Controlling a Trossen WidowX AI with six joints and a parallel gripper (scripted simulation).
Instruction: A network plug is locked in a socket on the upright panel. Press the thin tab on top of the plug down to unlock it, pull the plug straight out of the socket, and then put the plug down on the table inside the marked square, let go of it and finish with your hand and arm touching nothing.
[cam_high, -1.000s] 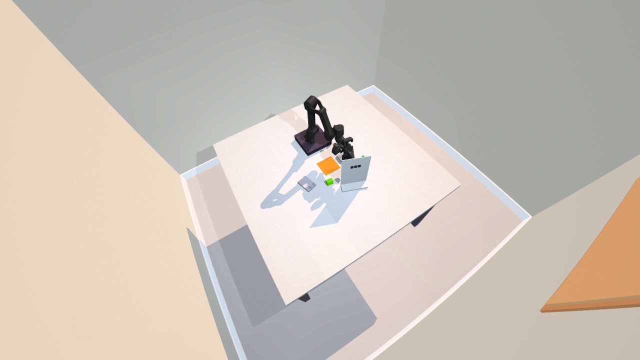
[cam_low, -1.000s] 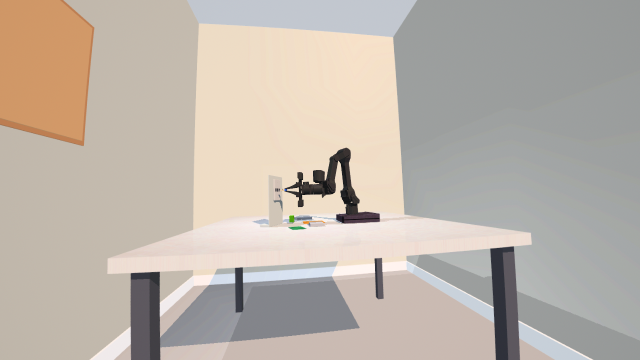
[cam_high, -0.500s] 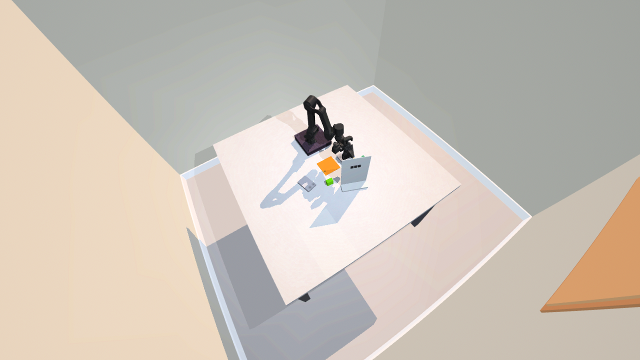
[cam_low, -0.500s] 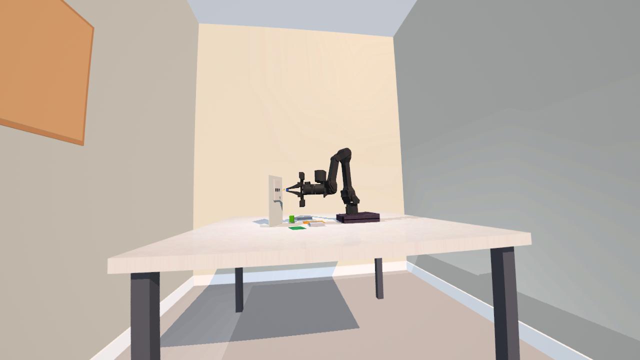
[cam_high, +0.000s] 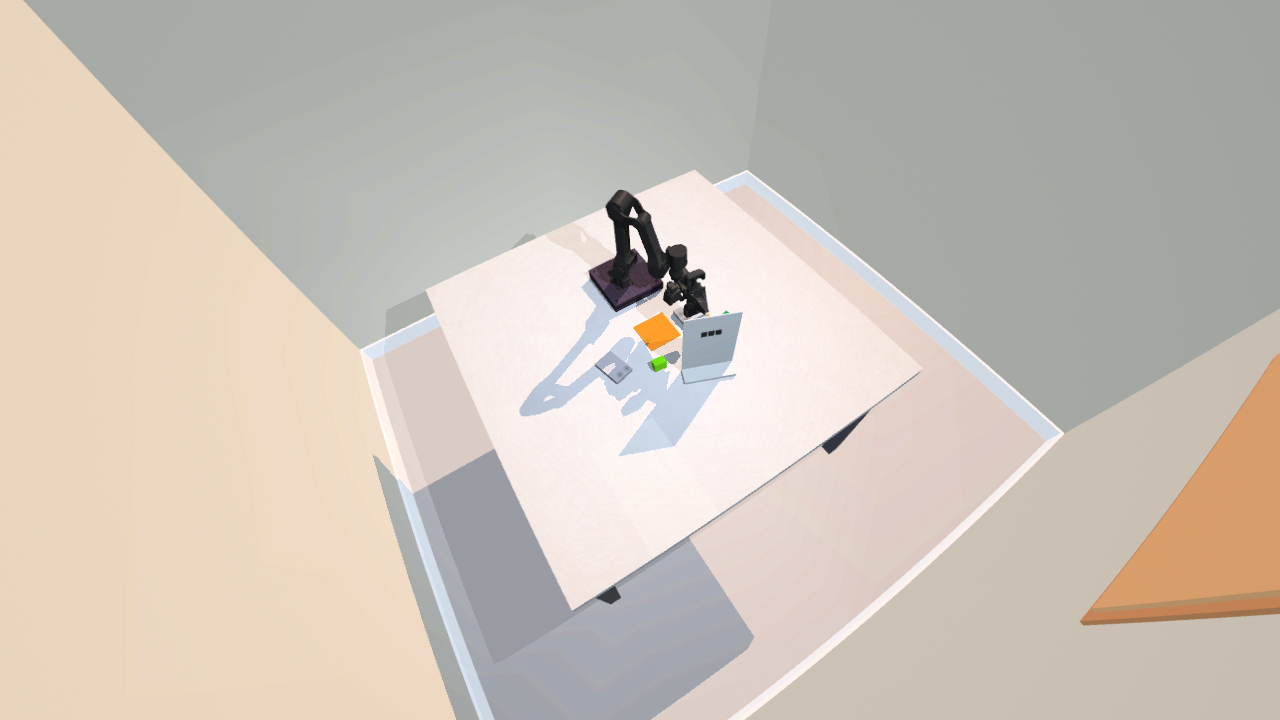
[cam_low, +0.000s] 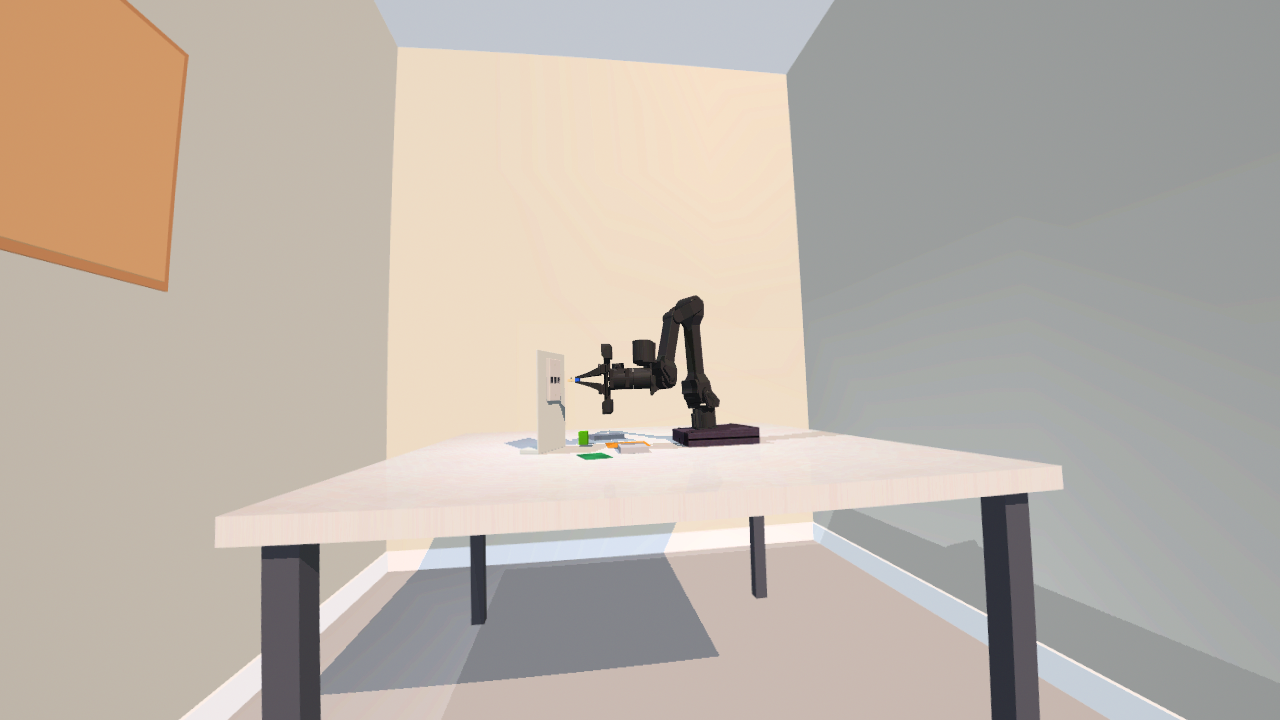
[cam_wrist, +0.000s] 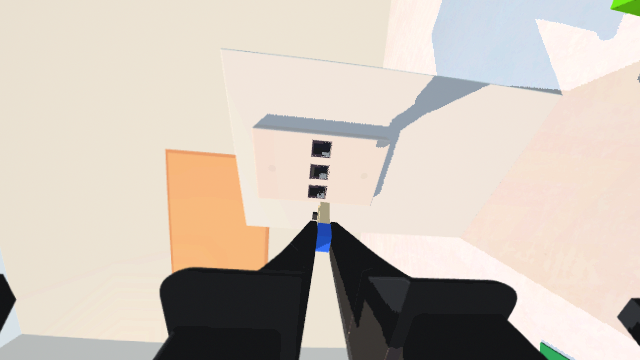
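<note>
My gripper tip is now 190 mm above the orange marked square, 140 mm past it and 100 mm to the left of it. The rest, counted from my gripper tip: upright panel (70 mm below, 70 mm ahead, 30 mm to the right); then green patch (190 mm below, 120 mm to the left, 50 mm behind); then network plug (right at my gripper tip).
</note>
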